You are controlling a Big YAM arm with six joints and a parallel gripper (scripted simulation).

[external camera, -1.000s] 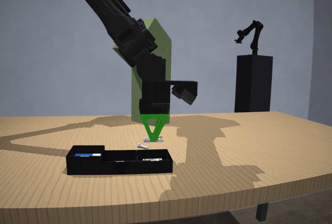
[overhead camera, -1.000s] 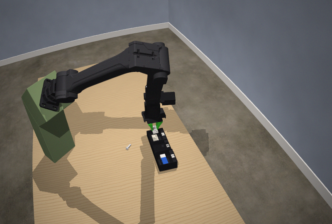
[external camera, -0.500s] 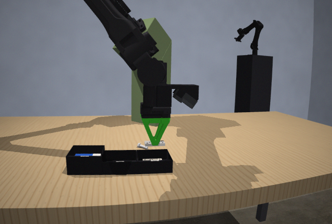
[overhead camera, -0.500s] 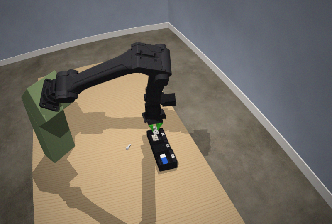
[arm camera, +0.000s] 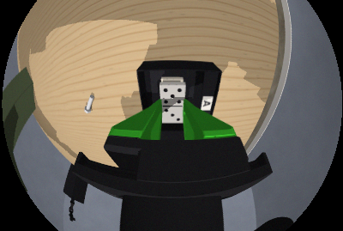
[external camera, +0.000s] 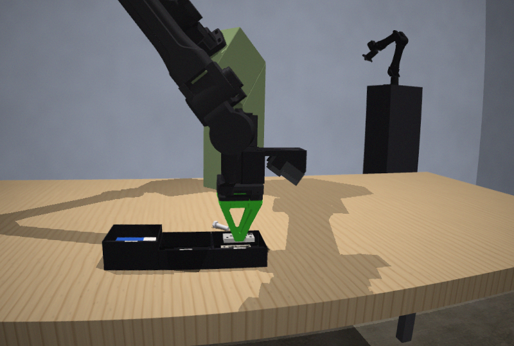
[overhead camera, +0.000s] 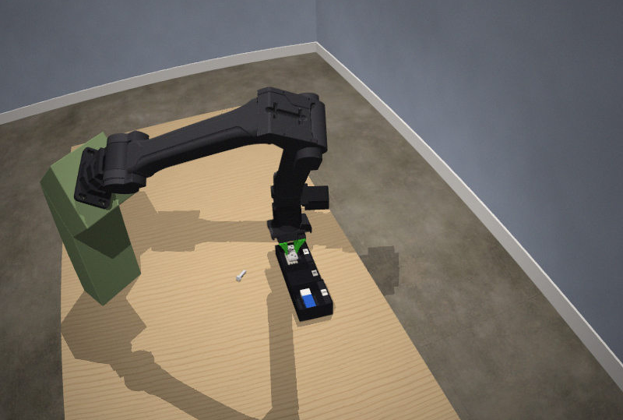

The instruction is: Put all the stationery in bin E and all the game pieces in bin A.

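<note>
Now: hand 3 cm above the white domino. The rest, counted from my hand: grey bolt: 15 cm behind, 3 cm below; then joined black bins: 1 cm behind, 9 cm to the right, 2 cm below; then blue-and-white eraser: 2 cm behind, 16 cm to the right, 1 cm below.
</note>
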